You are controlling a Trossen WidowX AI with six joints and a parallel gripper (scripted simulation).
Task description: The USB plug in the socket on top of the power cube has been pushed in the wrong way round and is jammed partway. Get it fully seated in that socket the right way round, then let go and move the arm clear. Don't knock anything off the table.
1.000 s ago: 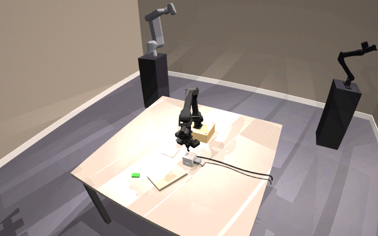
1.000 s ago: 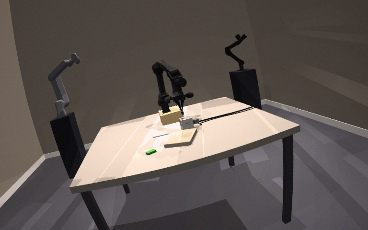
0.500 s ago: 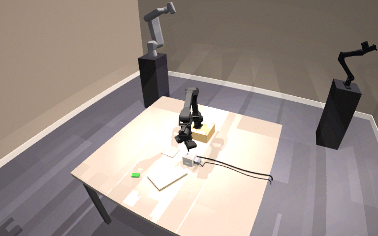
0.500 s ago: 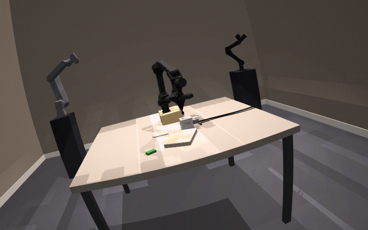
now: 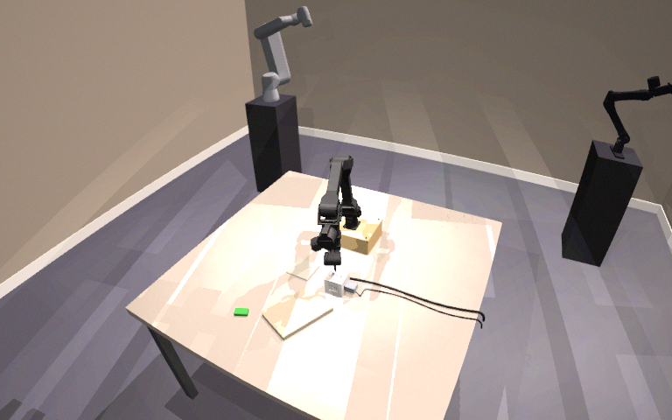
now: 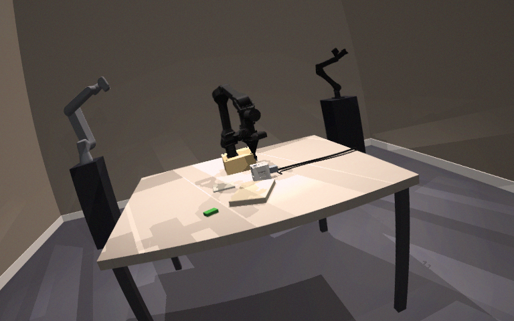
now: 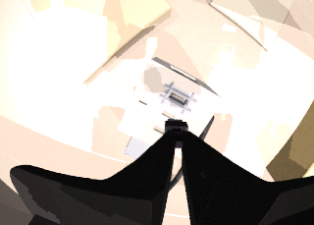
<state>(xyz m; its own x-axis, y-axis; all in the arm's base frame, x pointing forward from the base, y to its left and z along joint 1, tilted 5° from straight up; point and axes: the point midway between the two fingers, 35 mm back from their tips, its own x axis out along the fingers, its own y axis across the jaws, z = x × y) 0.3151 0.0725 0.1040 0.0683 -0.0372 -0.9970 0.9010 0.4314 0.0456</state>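
Right now the dark USB plug is 20 mm below my gripper tip. From my gripper tip the other things lie so: thin white strip 40 mm behind, 170 mm to the right, 130 mm below; then flat tan board 180 mm ahead, 70 mm to the right, 120 mm below; then small green block 280 mm ahead, 270 mm to the right, 130 mm below.
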